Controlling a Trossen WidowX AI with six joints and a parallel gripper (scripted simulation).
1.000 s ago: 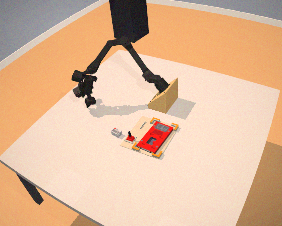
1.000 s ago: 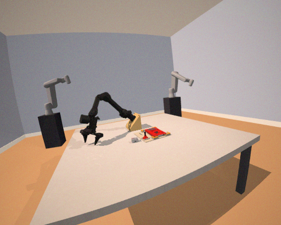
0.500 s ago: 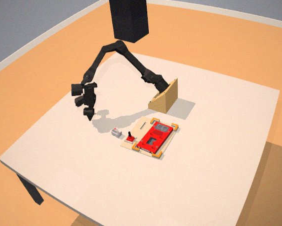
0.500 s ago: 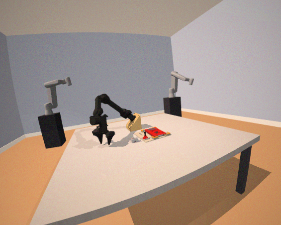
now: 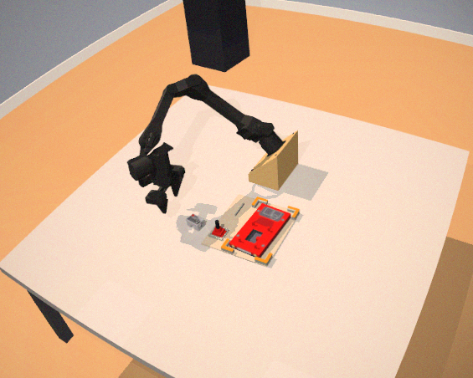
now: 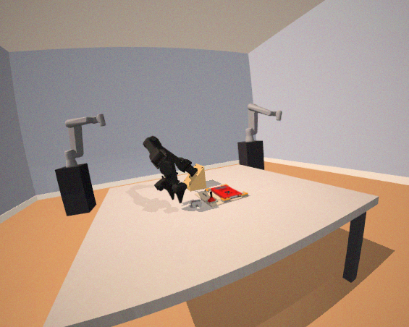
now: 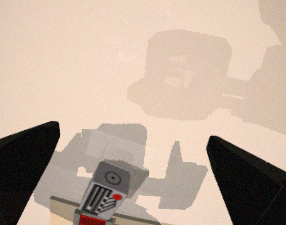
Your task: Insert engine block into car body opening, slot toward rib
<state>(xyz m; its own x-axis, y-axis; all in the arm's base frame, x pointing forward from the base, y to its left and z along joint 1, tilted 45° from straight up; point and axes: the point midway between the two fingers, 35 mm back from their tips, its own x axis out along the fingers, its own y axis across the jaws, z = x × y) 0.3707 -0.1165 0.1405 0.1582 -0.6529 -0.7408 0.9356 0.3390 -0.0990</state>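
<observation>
Right now the engine block is 10 cm to the left of my gripper tip and 4 cm below it.
</observation>
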